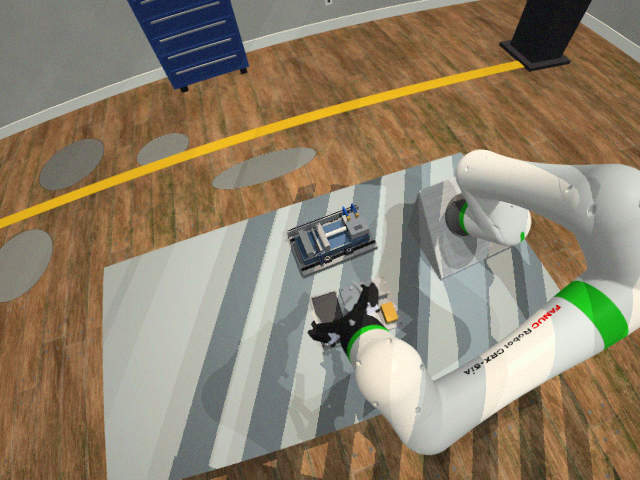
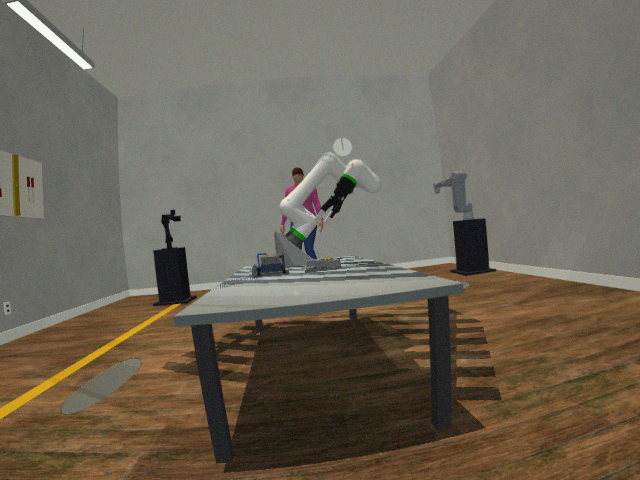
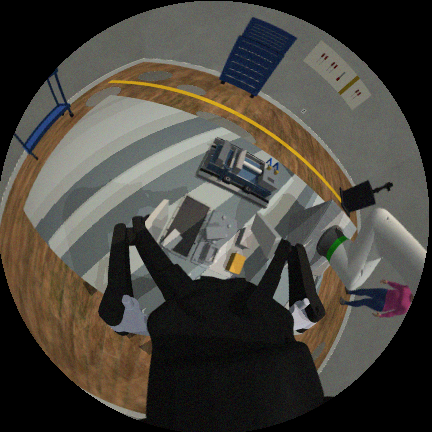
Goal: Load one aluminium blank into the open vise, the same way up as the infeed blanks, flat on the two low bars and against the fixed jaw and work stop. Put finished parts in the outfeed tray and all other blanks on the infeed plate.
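Frame: origin at the arm's base, x back, y right, z up, level; metres.
Seen in the pictures: gripper, fingertip midpoint: [image 1: 335, 300] [image 2: 321, 222] [image 3: 211, 215]; arm's base at its link origin: [image 1: 463, 214] [image 2: 291, 243] [image 3: 328, 239].
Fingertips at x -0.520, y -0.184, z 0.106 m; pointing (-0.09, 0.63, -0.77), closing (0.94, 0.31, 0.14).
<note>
Pixels of each thing's top centre, then the offset from my fingertips to it.
- grey vise at its top centre: [image 1: 330, 229] [image 3: 250, 160] [image 2: 268, 255] dx +0.069, dy +0.302, dz -0.153 m
- pale block at its top centre: [image 3: 171, 240] [image 2: 334, 259] dx -0.042, dy -0.048, dz -0.201 m
- grey plate at its top centre: [image 3: 215, 232] [image 1: 353, 304] [image 2: 318, 260] dx +0.065, dy +0.031, dz -0.206 m
- orange block at its top centre: [image 3: 237, 263] [image 1: 389, 311] dx +0.170, dy -0.029, dz -0.208 m
- small grey upright piece at its top centre: [image 3: 247, 237] [image 1: 379, 286] dx +0.170, dy +0.062, dz -0.208 m
The blue and grey vise [image 1: 338, 238] [image 2: 270, 265] [image 3: 235, 169] stands towards the back of the table. A gap shows between its jaws, and I make out no blank in it. The dark-floored tray [image 1: 325, 305] [image 3: 189, 220] lies in front of the vise; a pale block [image 3: 172, 239] shows at its near corner, its kind unclear. Beside the tray is a grey plate [image 3: 219, 227] with small round features; blanks on it cannot be told apart clearly. My gripper [image 1: 341, 308] [image 2: 329, 211] [image 3: 211, 215] is open and empty, high above the tray and plate, its fingers spread wide.
An orange block [image 1: 388, 312] [image 3: 236, 263] and a small grey upright piece [image 3: 243, 238] sit right of the plate. The slanted grey robot base [image 1: 439, 227] [image 3: 306, 222] stands further right. A person [image 2: 311, 201] [image 3: 395, 299] stands behind the robot.
</note>
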